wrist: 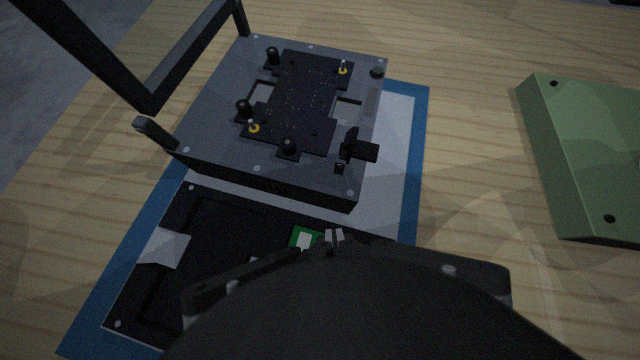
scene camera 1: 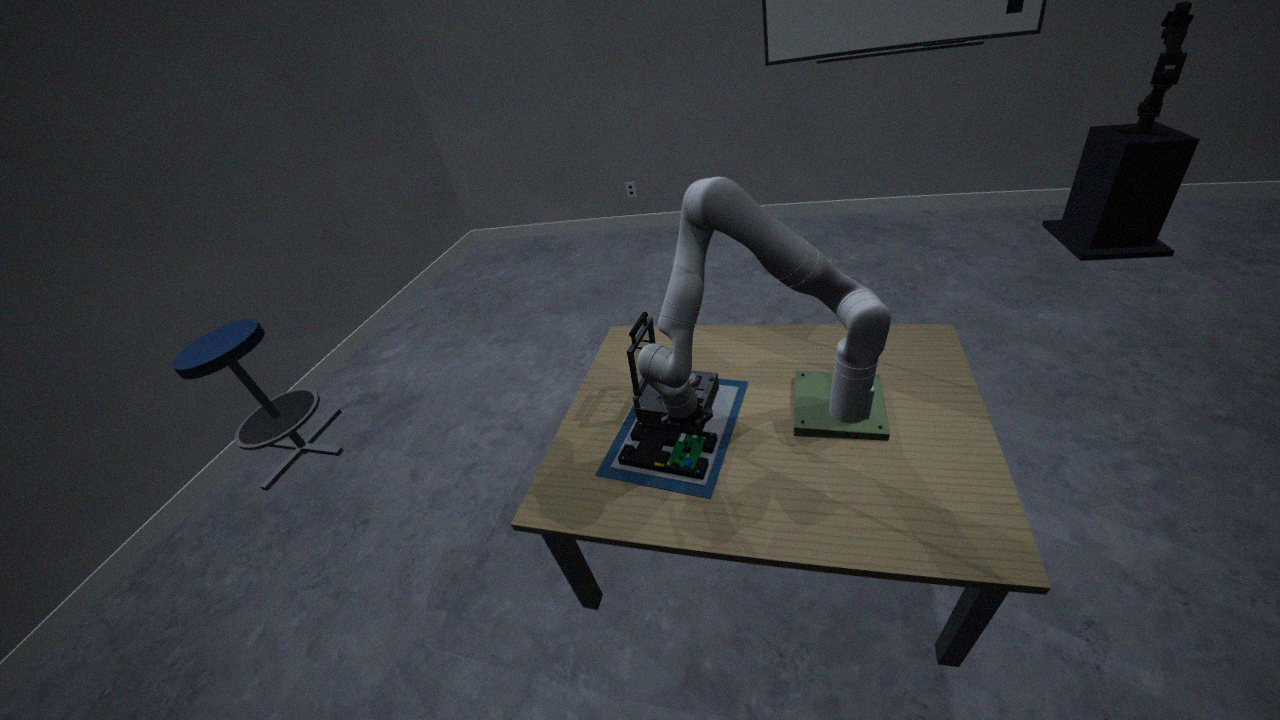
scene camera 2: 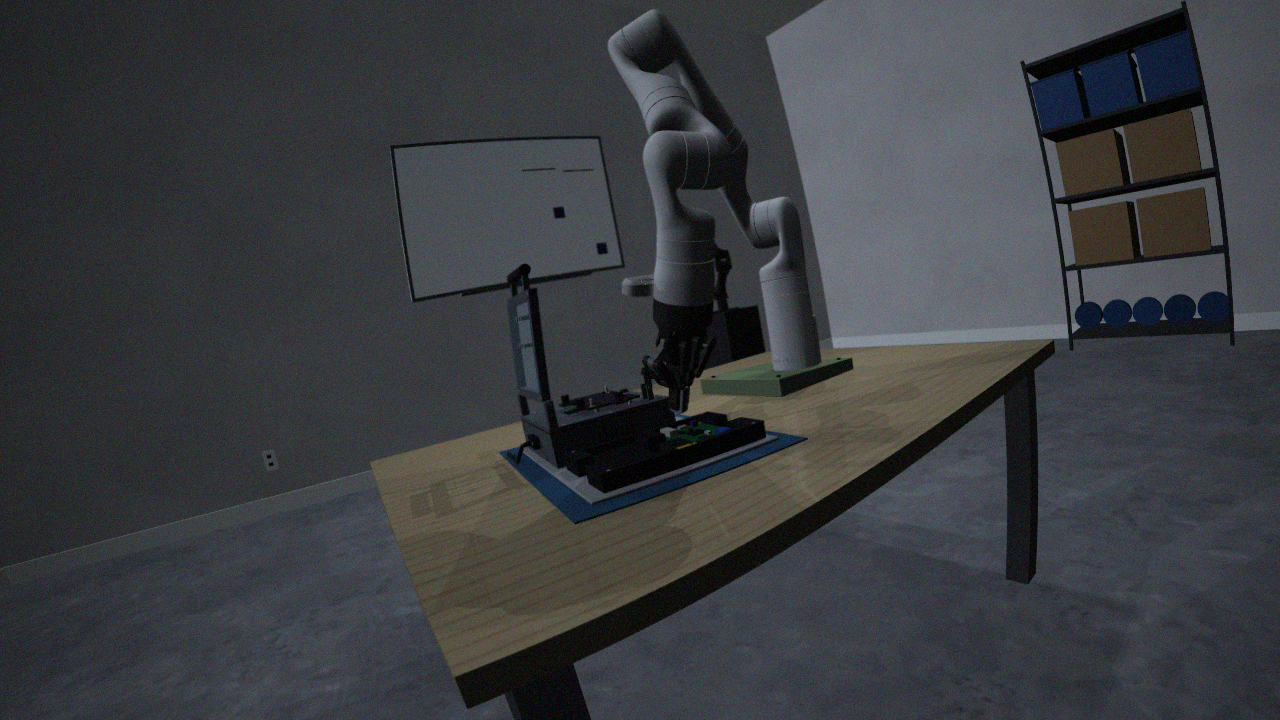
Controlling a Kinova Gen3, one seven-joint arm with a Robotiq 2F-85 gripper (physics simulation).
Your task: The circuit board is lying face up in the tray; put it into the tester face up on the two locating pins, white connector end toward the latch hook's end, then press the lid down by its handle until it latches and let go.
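Where they show: gripper, fingertip midpoint: (wrist: 334, 240) (scene camera 1: 692, 430) (scene camera 2: 678, 410); arm's base, origin of the base link: (scene camera 1: 847, 410) (scene camera 2: 796, 366).
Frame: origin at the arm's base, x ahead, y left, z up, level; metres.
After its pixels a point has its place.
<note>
The green circuit board (scene camera 1: 687, 450) {x 0.393, y 0.133, z -0.003 m} (scene camera 2: 695, 436) {x 0.406, y 0.142, z -0.005 m} (wrist: 304, 238) {x 0.408, y 0.085, z 0.002 m} lies in the black tray (scene camera 1: 640, 456) {x 0.511, y 0.151, z -0.008 m} (scene camera 2: 645, 465) {x 0.512, y 0.177, z -0.003 m} (wrist: 210, 223) {x 0.505, y 0.078, z -0.008 m}, mostly hidden by my wrist in the wrist view. My gripper (scene camera 1: 682, 413) {x 0.382, y 0.086, z 0.019 m} (scene camera 2: 677, 399) {x 0.382, y 0.086, z 0.019 m} (wrist: 334, 240) {x 0.382, y 0.086, z 0.019 m} is shut with nothing between its fingers, a little above the board's near end. The grey tester (scene camera 1: 706, 386) {x 0.357, y -0.062, z 0.034 m} (scene camera 2: 609, 420) {x 0.461, y 0.037, z 0.025 m} (wrist: 214, 129) {x 0.502, y -0.005, z 0.034 m} stands behind the tray. Its two locating pins (wrist: 342, 67) {x 0.384, y -0.080, z 0.048 m} (wrist: 253, 126) {x 0.459, y -0.001, z 0.048 m} stand bare and its latch hook (wrist: 358, 150) {x 0.371, y 0.026, z 0.066 m} is on the right side. The lid (scene camera 1: 637, 349) {x 0.518, y -0.041, z 0.184 m} (scene camera 2: 527, 349) {x 0.526, y -0.035, z 0.139 m} (wrist: 111, 71) {x 0.525, y 0.008, z 0.106 m} stands open and upright.
Tray and tester sit on a blue-edged mat (scene camera 1: 729, 420) {x 0.297, y 0.010, z -0.024 m} (scene camera 2: 573, 502) {x 0.594, y 0.148, z -0.024 m} (wrist: 413, 134) {x 0.282, y -0.058, z -0.024 m} on the wooden table (scene camera 1: 850, 519) {x 0.031, y 0.299, z -0.025 m}. The arm's green mounting base (scene camera 1: 810, 403) {x 0.089, y -0.023, z 0.004 m} (scene camera 2: 760, 376) {x 0.105, y -0.005, z 0.004 m} (wrist: 591, 147) {x 0.091, y -0.039, z 0.004 m} is to the right. A stool (scene camera 1: 219, 349) and a shelf rack (scene camera 2: 1037, 179) stand away from the table.
</note>
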